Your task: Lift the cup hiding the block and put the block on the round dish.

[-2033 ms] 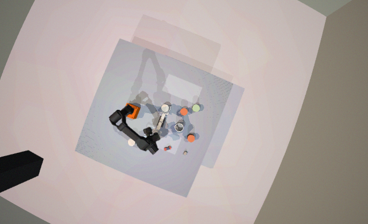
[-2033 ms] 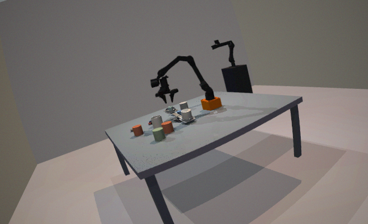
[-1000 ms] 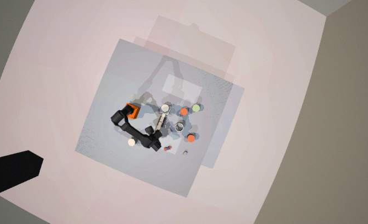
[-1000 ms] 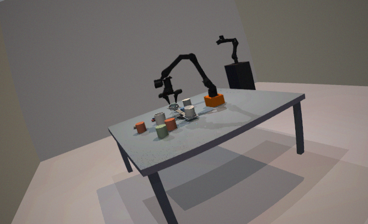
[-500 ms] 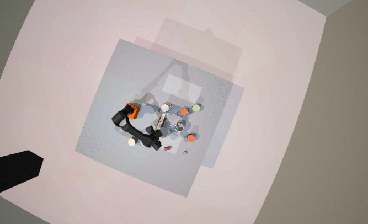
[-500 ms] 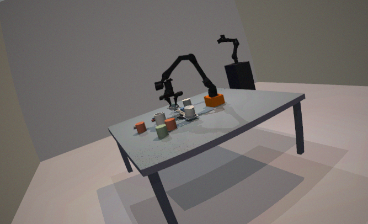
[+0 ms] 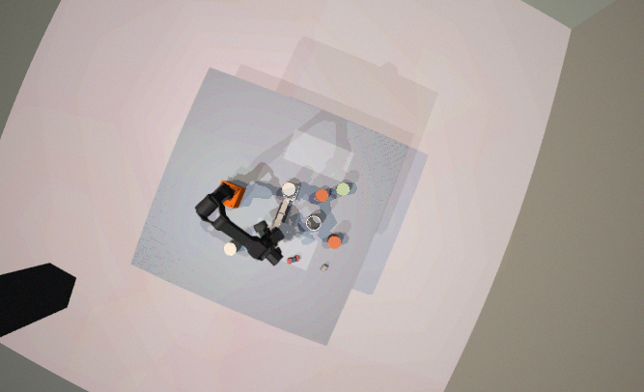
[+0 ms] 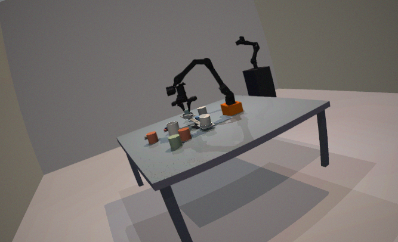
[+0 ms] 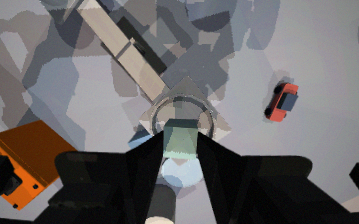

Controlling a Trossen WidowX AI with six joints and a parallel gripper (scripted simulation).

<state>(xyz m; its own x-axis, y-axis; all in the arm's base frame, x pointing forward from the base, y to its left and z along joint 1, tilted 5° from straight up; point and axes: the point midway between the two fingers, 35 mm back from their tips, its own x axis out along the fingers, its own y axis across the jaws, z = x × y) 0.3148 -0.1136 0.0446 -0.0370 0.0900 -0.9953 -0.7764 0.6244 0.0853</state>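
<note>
The round pale dish is 12 cm to the right of my gripper tip, 10 cm below it and 9 cm behind it. The rest, counted from my gripper tip: balance beam (12 cm to the left, 6 cm below); green block (1 cm above); blue block (8 cm below, 8 cm behind, 1 cm to the right).
</note>
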